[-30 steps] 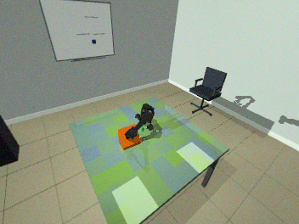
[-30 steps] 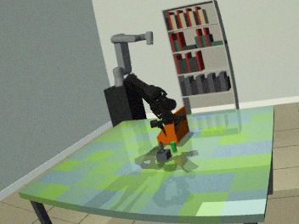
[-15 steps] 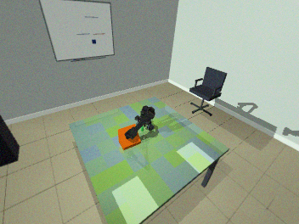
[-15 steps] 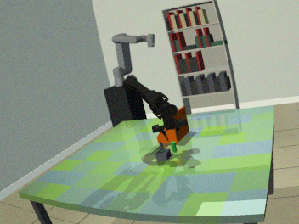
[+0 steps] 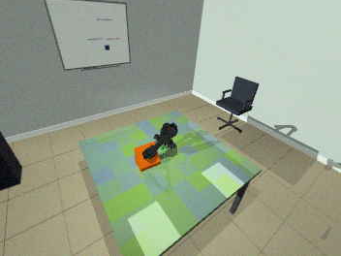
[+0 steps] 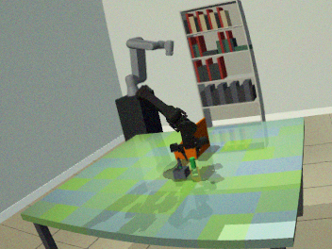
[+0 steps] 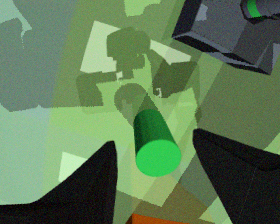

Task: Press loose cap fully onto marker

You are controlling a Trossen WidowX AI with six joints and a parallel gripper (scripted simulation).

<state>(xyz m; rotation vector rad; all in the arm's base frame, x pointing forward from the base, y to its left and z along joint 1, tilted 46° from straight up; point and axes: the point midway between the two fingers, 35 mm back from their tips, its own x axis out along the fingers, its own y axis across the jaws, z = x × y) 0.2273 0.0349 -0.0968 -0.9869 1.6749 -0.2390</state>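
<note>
My gripper tip is now 2 cm above the green marker cap and 1 cm past it. The rest, counted from my gripper tip: holder block (10 cm ahead, 2 cm to the right, 2 cm below).
</note>
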